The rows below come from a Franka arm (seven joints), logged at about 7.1 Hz.
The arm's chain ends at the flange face. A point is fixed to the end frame.
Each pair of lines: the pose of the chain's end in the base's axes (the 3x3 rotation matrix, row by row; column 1 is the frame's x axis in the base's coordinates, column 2 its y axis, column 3 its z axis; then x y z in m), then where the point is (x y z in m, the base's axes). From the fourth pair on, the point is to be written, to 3 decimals.
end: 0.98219, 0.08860, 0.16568; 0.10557, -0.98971, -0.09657; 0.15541, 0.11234, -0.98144; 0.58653, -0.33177, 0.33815
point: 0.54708 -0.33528 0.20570
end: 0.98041, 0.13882, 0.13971; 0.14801, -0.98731, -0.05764; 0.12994, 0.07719, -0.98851; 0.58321, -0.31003, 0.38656
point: 0.53991 -0.31129 0.25527
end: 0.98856, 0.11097, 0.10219; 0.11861, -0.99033, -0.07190; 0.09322, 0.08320, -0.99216; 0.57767, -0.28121, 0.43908
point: 0.52965 -0.28244 0.30945
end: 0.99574, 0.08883, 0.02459; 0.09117, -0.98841, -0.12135; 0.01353, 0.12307, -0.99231; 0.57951, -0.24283, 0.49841
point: 0.522 -0.249 0.373
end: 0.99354, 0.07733, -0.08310; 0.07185, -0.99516, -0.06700; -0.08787, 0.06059, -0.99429; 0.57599, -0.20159, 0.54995
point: 0.505 -0.199 0.431
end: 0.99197, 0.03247, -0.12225; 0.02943, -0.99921, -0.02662; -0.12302, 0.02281, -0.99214; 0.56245, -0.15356, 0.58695
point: 0.488 -0.144 0.471
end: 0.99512, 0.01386, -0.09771; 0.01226, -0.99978, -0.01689; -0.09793, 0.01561, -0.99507; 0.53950, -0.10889, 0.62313
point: 0.468 -0.097 0.506
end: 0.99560, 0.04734, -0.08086; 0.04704, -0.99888, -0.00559; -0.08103, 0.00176, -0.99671; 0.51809, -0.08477, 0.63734
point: 0.448 -0.073 0.519
